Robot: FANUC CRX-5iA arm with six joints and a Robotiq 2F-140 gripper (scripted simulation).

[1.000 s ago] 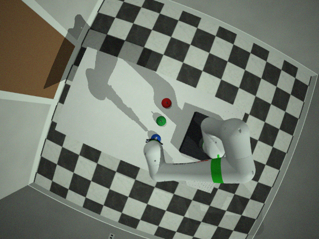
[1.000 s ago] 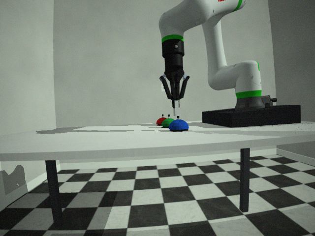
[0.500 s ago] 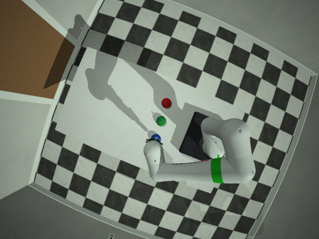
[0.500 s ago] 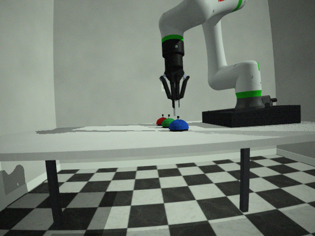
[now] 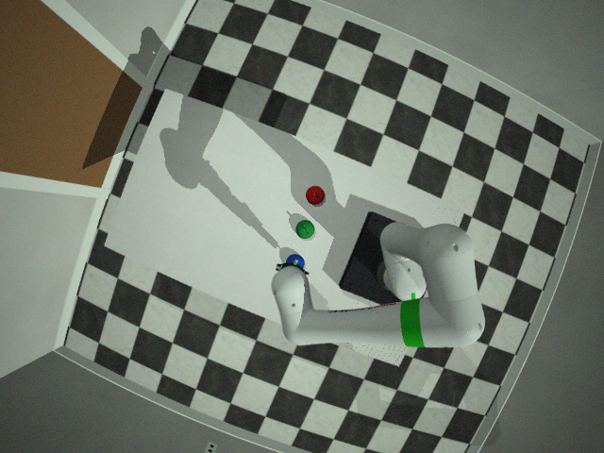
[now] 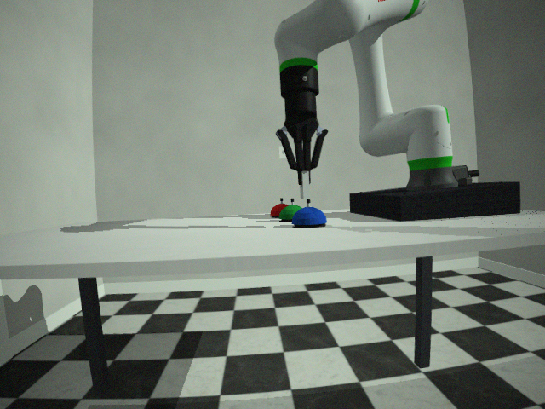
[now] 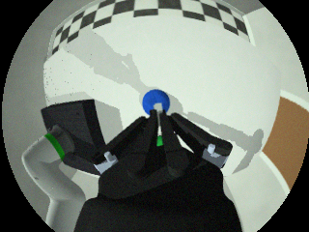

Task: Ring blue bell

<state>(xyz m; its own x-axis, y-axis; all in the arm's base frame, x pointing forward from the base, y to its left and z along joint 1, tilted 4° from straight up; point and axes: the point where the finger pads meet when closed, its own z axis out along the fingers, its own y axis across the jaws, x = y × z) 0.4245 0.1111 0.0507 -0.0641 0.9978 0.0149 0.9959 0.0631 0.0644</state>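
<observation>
Right now the blue bell is 6 cm below my hand and 1 cm behind it. The rest, counted from my hand: red bell 32 cm to the right, 6 cm below, 1 cm ahead; then green bell 16 cm to the right, 6 cm below.
</observation>
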